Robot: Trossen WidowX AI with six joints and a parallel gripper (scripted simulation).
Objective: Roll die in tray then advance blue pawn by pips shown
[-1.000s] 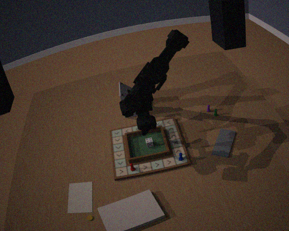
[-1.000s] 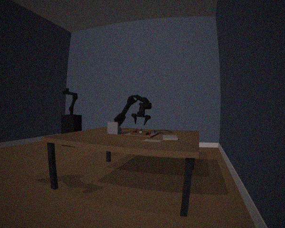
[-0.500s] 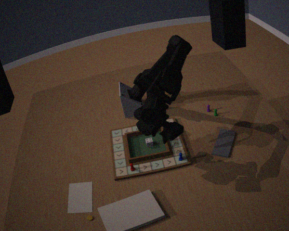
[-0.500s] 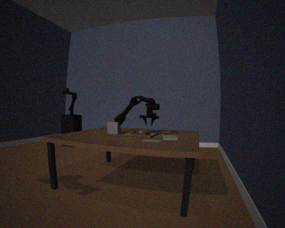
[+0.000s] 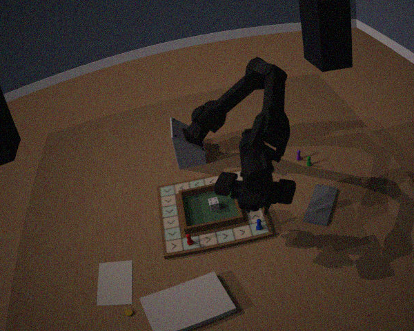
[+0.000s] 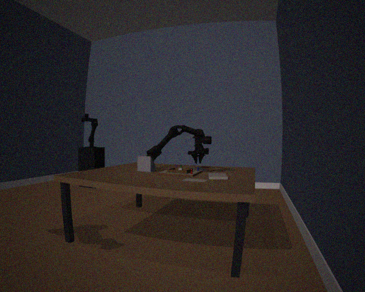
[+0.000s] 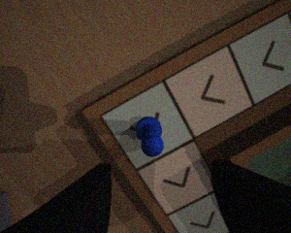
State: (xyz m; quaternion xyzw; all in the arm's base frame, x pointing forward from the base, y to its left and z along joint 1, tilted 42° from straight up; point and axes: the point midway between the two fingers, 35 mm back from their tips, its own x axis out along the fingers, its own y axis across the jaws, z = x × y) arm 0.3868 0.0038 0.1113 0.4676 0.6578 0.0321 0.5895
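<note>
My gripper tip is now 40 mm above the blue pawn. Round my gripper tip: red pawn (20 mm behind, 180 mm to the right, 40 mm below); then green tray (120 mm behind, 100 mm to the right, 70 mm below); then white die (120 mm behind, 90 mm to the right, 50 mm below).
</note>
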